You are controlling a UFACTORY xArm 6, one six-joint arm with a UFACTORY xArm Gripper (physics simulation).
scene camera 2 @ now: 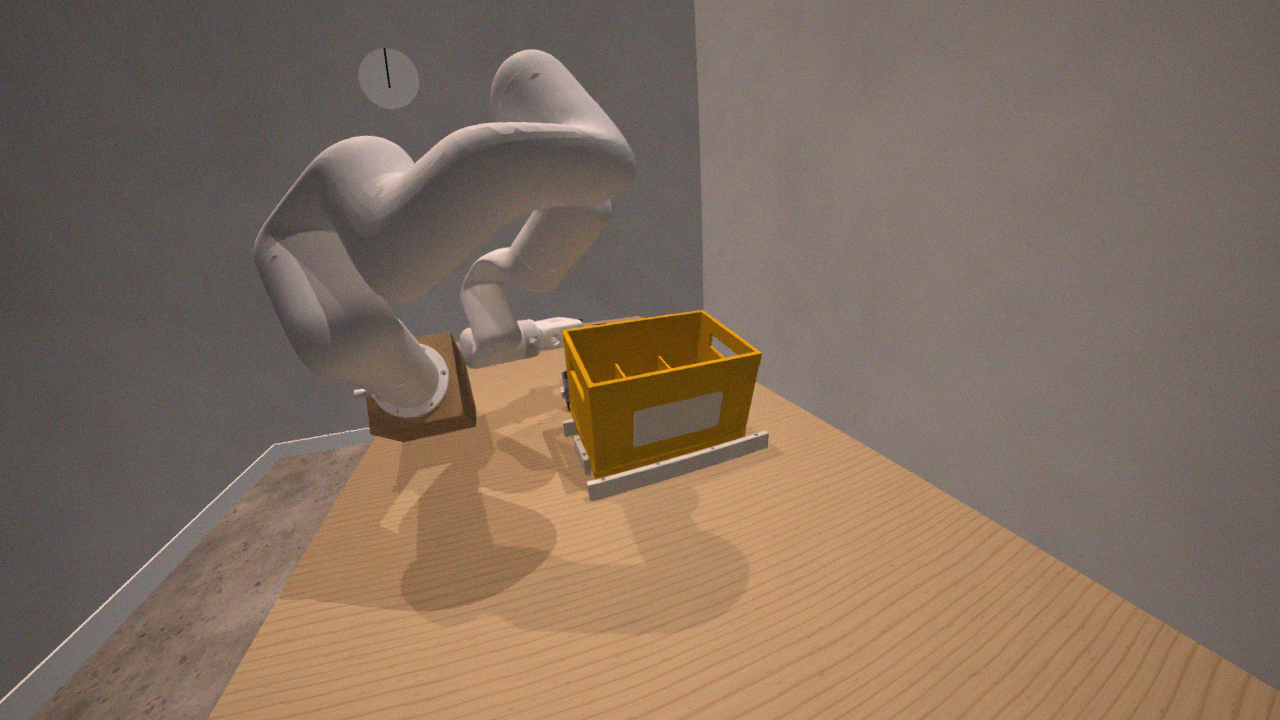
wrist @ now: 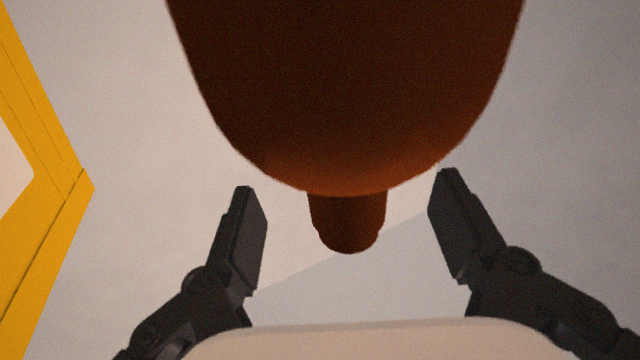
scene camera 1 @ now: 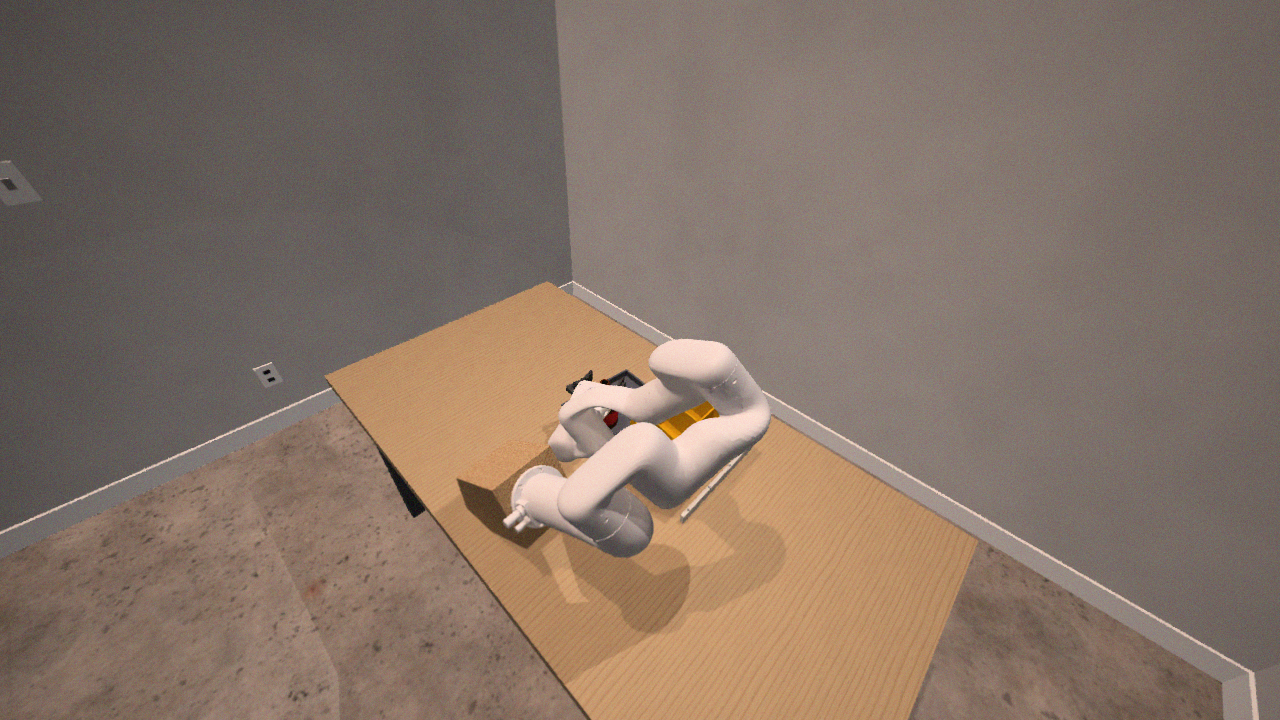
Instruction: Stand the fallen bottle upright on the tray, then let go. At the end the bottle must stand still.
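Where they show: gripper, fingertip midpoint: (wrist: 344,197) (scene camera 1: 607,377); arm's base at its link origin: (scene camera 2: 411,380) (scene camera 1: 538,496).
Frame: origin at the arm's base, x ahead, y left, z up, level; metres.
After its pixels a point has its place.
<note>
The brown bottle (wrist: 345,100) with a red label stands upright; the wrist view shows it upside down, its neck pointing to the bottom of the picture. In scene camera 1 a red bit of the bottle (scene camera 1: 610,418) {x 0.333, y 0.102, z -0.104 m} shows beside the arm, which hides the rest. The dark grey tray (scene camera 1: 629,372) {x 0.541, y 0.210, z -0.133 m} is partly hidden behind the arm. My gripper (wrist: 344,197) {x 0.365, y 0.144, z 0.001 m} (scene camera 1: 597,382) {x 0.365, y 0.144, z 0.001 m} is open, near the top of the bottle, with one black finger on each side and a gap between each finger and the neck. The bottle's base is hidden.
A yellow crate (scene camera 2: 666,420) {x 0.369, y -0.200, z -0.072 m} (scene camera 1: 687,422) {x 0.437, y -0.082, z -0.072 m} (wrist: 45,250) {x 0.437, y -0.034, z 0.031 m} stands close beside the tray, with pale rails (scene camera 2: 677,465) {x 0.370, y -0.229, z -0.137 m} along its foot. The arm's base is on a brown block (scene camera 2: 458,394) {x 0.072, y -0.021, z -0.032 m} (scene camera 1: 510,461) {x 0.006, y 0.094, z 0.028 m} at the table's edge. A wall runs behind the table.
</note>
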